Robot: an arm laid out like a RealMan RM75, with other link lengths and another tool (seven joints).
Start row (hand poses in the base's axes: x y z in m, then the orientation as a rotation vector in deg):
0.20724, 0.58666, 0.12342, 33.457, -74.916, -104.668
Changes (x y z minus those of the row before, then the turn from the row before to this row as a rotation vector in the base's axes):
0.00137, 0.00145, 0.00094, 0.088, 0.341, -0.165
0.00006, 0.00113, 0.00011, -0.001, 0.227, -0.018
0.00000, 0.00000, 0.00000, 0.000, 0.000, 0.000
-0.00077, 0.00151, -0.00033, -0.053, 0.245, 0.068
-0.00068, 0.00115, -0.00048, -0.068, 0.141, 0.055
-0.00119, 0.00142, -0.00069, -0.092, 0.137, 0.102
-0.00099, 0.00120, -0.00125, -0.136, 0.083, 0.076
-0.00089, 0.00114, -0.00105, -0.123, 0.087, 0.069
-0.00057, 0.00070, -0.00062, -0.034, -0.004, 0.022
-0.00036, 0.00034, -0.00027, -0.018, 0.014, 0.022
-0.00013, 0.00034, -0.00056, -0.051, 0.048, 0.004
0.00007, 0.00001, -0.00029, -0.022, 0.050, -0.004
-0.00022, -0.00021, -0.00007, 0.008, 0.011, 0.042
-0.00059, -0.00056, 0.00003, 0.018, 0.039, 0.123
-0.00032, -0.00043, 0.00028, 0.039, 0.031, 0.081
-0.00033, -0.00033, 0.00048, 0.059, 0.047, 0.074
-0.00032, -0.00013, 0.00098, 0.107, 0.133, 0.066
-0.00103, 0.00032, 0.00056, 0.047, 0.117, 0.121
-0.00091, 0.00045, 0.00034, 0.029, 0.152, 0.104
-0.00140, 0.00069, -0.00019, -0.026, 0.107, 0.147
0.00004, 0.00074, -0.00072, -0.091, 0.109, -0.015
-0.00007, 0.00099, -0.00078, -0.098, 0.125, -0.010
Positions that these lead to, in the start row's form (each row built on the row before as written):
0.20861, 0.58811, 0.12436, 33.077, -74.700, -104.892
0.20867, 0.58924, 0.12447, 32.843, -74.560, -104.921
0.20867, 0.58924, 0.12447, 32.843, -74.560, -104.921
0.20790, 0.59075, 0.12414, 32.611, -74.408, -104.842
0.20722, 0.59190, 0.12366, 32.466, -74.344, -104.756
0.20603, 0.59332, 0.12297, 32.339, -74.280, -104.613
0.20504, 0.59452, 0.12172, 32.226, -74.302, -104.455
0.20415, 0.59566, 0.12067, 32.113, -74.314, -104.313
0.20358, 0.59636, 0.12005, 32.111, -74.334, -104.270
0.20322, 0.59670, 0.11978, 32.100, -74.329, -104.240
0.20309, 0.59704, 0.11922, 32.028, -74.338, -104.202
0.20316, 0.59705, 0.11893, 31.965, -74.325, -104.192
0.20294, 0.59684, 0.11886, 31.982, -74.290, -104.164
0.20235, 0.59628, 0.11889, 32.022, -74.188, -104.079
0.20203, 0.59585, 0.11917, 32.058, -74.094, -104.044
0.20170, 0.59552, 0.11965, 32.085, -73.976, -104.030
0.20138, 0.59539, 0.12063, 32.050, -73.764, -104.064
0.20035, 0.59571, 0.12119, 32.028, -73.586, -104.007
0.19944, 0.59616, 0.12153, 31.953, -73.409, -103.953
0.19804, 0.59685, 0.12134, 31.915, -73.287, -103.820
0.19808, 0.59759, 0.12062, 31.751, -73.298, -103.773
0.19801, 0.59858, 0.11984, 31.570, -73.301, -103.718

